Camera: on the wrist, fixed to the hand. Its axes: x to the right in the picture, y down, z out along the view.
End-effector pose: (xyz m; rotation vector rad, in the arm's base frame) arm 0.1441 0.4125 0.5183 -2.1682 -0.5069 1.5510
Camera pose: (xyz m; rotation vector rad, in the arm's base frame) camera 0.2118 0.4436 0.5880 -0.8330 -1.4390 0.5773
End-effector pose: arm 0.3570 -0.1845 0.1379 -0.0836 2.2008 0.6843
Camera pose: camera 0.3306 -0.2788 0.1662 -1.4792 1.4417 -0.5134
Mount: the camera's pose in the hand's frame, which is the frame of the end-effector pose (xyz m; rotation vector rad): -0.0182 -0.0603 -0.0802 0.2567 -0.0251 -1.6358
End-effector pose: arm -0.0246 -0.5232 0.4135 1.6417 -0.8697 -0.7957
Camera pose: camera 0.0428 -0.4582 0.3731 2.4219 0.6461 -1.7783
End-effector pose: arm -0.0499 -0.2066 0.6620 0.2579 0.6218 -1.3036
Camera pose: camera -0.1322 -0.1666 0.6170 -0.1474 0.6097 -2.9572
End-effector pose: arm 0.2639 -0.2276 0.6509 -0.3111 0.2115 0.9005
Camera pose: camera 0.2968 -0.3042 0.5922 -0.1420 -0.0010 -0.7372
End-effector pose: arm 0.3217 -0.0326 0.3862 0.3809 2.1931 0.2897
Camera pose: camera 0.2580 -0.1010 0.4270 -1.2477 1.8346 -0.8697
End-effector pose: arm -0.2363 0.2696 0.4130 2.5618 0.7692 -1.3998
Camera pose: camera -0.2134 0.3420 0.4810 -0.9907 -1.8681 1.0071
